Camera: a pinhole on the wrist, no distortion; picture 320 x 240 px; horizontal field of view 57.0 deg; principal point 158.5 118.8 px. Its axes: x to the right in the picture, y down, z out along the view. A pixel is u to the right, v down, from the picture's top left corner.
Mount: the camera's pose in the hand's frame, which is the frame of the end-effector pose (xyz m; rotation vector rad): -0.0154 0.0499 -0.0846 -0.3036 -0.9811 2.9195
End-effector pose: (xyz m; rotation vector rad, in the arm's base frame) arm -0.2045 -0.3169 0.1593 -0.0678 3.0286 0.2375
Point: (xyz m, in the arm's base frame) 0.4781 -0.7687 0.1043
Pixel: outside the picture
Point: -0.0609 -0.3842 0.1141
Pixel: 275.2 150.9
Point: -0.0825 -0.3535 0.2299
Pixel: outside the picture
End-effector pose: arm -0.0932 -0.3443 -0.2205 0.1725 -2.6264 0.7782
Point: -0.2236 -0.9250 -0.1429
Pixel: 14.0 221.7
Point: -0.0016 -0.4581 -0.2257
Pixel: 202.7 200.7
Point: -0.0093 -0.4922 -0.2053
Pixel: 172.2 226.6
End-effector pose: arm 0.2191 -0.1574 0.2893 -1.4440 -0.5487 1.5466
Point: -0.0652 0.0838 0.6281
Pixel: 95.2 113.0
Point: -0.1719 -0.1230 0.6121
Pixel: 187.0 37.6
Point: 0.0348 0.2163 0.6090
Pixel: 24.7 167.6
